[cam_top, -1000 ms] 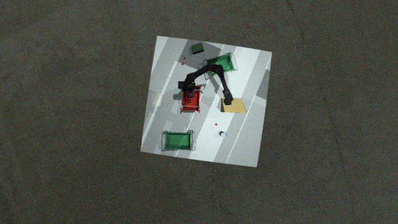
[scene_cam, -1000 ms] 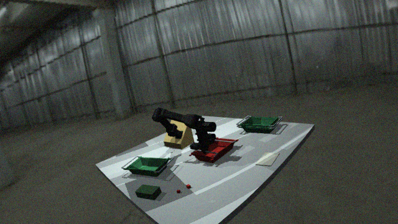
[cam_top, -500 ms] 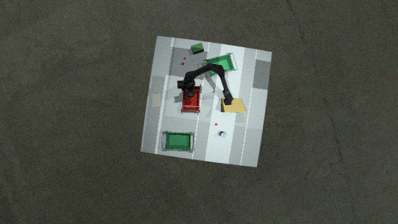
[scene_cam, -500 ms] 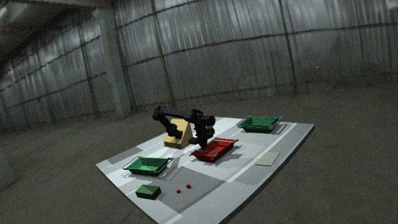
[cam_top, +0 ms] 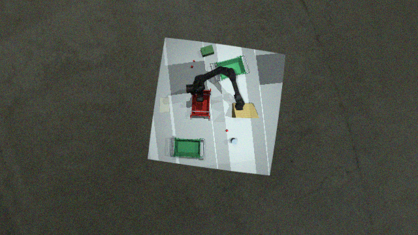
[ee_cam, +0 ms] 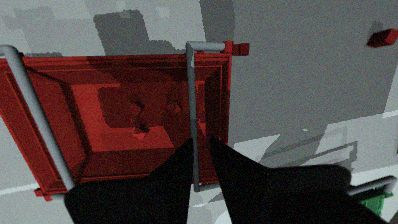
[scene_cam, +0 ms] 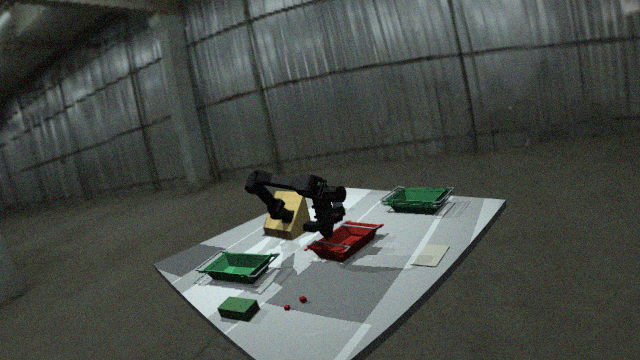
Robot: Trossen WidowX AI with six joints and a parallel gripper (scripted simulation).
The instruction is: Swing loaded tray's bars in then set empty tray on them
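Right now my gripper tip is 310 mm past the green tray, 250 mm to the left of it and 40 mm above it. Also, from my gripper tip: pale flat card: 390 mm ahead, 90 mm to the left, 90 mm below; then dark green box: 80 mm behind, 450 mm to the right, 70 mm below; then grey cylinder: 310 mm behind, 480 mm to the left, 50 mm below.
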